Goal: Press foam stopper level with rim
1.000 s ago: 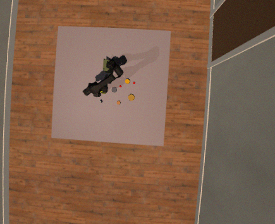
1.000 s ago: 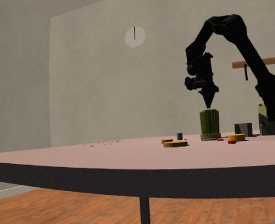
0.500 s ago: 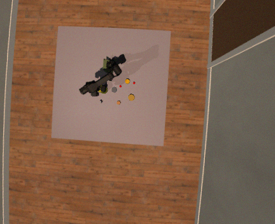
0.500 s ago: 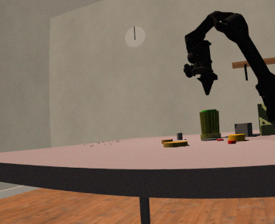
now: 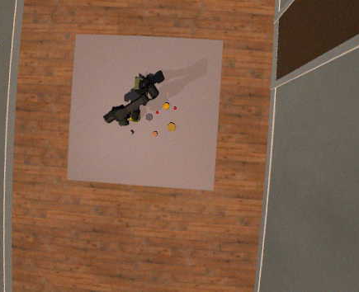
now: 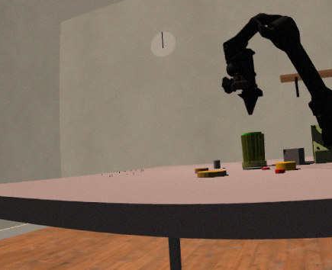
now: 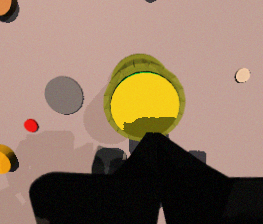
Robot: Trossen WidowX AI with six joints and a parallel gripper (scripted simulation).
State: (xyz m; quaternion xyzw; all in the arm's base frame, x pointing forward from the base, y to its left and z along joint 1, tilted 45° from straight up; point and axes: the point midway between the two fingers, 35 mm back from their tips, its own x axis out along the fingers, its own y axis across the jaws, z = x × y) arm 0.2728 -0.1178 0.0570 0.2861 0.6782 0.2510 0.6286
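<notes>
My gripper is now 110 mm above the foam stopper. Also, from my hand: grey block (140 mm behind, 60 mm to the left, 180 mm below); grey disc (20 mm behind, 120 mm to the left, 210 mm below); small grey cylinder (140 mm ahead, 10 mm to the right, 190 mm below).
</notes>
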